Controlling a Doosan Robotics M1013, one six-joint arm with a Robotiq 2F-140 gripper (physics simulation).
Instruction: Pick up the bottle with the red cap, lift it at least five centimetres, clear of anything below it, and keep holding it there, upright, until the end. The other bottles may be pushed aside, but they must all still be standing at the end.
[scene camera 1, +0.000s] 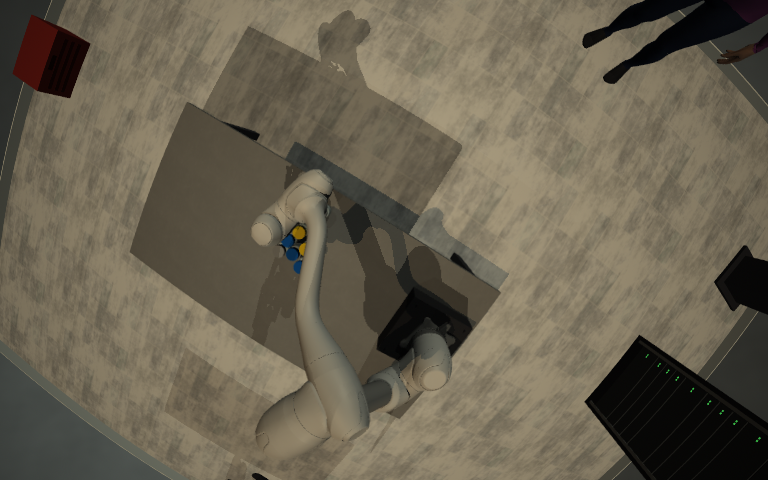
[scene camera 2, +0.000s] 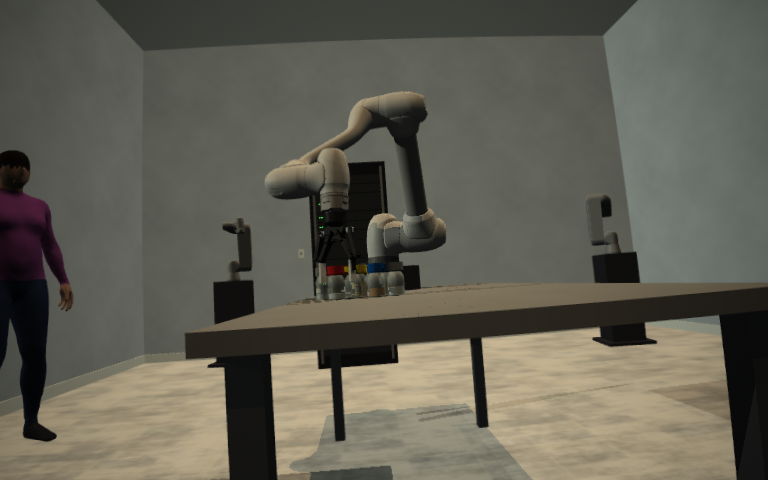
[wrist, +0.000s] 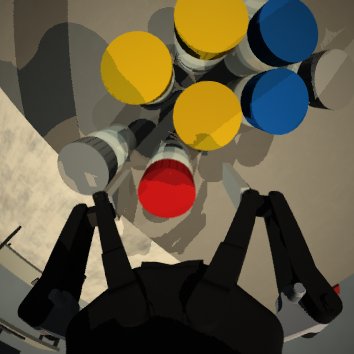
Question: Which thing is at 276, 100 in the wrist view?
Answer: A blue-capped bottle.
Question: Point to my gripper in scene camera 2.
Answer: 337, 282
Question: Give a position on a red-capped bottle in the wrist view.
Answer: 166, 189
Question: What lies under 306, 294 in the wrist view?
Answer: My gripper.
